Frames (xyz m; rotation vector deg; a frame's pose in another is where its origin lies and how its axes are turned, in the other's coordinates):
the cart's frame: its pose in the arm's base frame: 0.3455 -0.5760 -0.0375 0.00 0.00 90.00
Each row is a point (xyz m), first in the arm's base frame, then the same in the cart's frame.
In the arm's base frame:
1: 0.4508 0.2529 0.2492
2: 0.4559 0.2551 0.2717
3: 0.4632 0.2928 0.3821
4: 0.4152 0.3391 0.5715
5: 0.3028 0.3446 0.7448
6: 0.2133 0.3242 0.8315
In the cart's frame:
1: 0.8289 -0.1053 0.2867
2: 0.8311 -0.1104 0.3092
3: 0.8688 -0.1177 0.4196
4: 0.9151 -0.0697 0.6090
5: 0.9206 0.0427 0.7823
6: 0.9002 0.1322 0.8690

